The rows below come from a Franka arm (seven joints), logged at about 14 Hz.
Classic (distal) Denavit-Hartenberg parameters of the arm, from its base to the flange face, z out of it. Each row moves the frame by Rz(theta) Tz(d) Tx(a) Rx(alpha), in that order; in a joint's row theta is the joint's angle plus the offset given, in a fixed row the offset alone. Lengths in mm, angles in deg.
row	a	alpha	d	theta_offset
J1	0	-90	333	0
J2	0	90	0	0
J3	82.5	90	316	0
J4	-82.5	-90	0	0
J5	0	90	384	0
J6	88	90	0	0
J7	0	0	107	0
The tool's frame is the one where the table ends.
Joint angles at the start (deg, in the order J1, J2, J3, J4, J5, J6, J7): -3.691, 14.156, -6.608, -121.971, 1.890, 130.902, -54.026
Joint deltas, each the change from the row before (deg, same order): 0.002, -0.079, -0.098, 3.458, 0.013, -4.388, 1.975; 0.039, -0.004, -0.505, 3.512, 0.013, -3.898, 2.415; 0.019, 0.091, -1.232, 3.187, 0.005, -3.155, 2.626; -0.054, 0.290, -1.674, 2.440, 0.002, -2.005, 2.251; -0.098, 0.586, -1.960, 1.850, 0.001, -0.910, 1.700; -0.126, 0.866, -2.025, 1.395, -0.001, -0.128, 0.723; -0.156, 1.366, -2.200, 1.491, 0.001, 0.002, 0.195; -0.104, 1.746, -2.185, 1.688, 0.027, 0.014, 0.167
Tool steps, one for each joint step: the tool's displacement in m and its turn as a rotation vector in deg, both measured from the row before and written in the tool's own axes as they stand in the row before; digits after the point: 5 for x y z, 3 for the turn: 0.00537, 0.00723, -0.02049, 0.727, -0.449, 1.988; 0.00250, 0.00896, -0.02179, 0.289, -0.229, 2.787; -0.00369, 0.01282, -0.02014, -0.063, -0.104, 3.740; -0.00802, 0.01568, -0.01428, -0.306, -0.028, 3.893; -0.00990, 0.01842, -0.00834, -0.563, 0.049, 3.680; -0.00990, 0.01955, -0.00299, -0.707, 0.009, 2.794; -0.00990, 0.02183, 0.00114, -0.722, -0.329, 2.435; -0.00812, 0.02173, 0.00346, -0.778, -0.561, 2.298
